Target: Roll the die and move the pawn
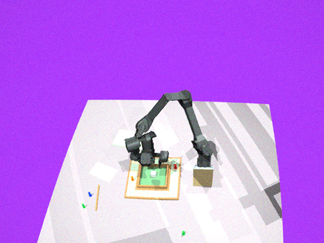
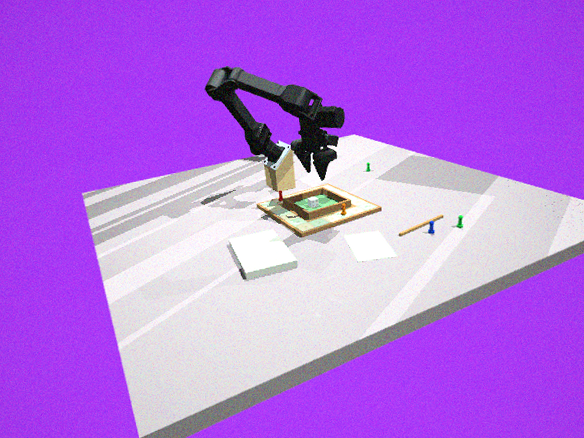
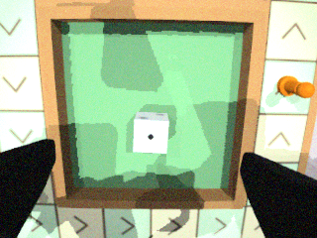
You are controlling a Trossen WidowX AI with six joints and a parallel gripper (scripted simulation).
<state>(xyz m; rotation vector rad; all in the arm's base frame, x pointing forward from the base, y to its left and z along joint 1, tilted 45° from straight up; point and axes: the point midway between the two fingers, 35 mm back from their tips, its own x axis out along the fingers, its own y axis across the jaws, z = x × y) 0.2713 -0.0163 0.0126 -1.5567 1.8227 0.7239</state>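
The orange pawn lies 11 cm ahead of my gripper tip, 2 cm to the left of it and 8 cm below it. Also, from my gripper tip: white die 2 cm to the right, 8 cm below; then wooden stick 30 cm ahead, 14 cm to the left, 10 cm below; then red pawn 12 cm behind, 6 cm to the right, 8 cm below.
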